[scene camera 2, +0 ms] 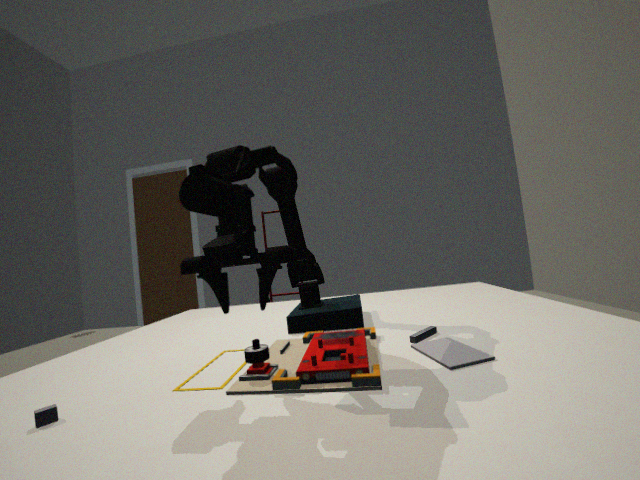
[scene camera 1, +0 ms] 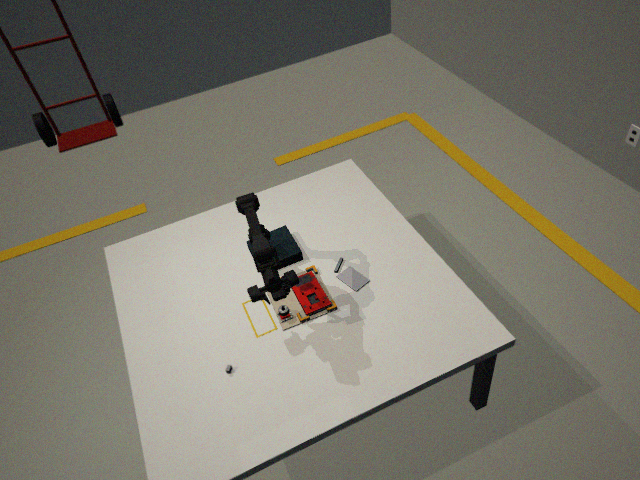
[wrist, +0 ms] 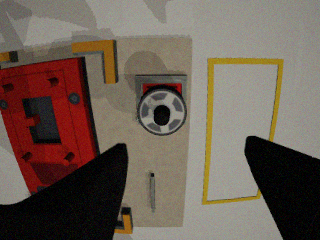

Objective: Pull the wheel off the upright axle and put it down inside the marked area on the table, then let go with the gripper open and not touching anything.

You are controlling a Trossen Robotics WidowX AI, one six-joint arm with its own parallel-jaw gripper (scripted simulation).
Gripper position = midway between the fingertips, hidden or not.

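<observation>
Gripper (scene camera 2: 244, 311) open, holding nothing. Gripper in the wrist view too (wrist: 187, 148).
</observation>
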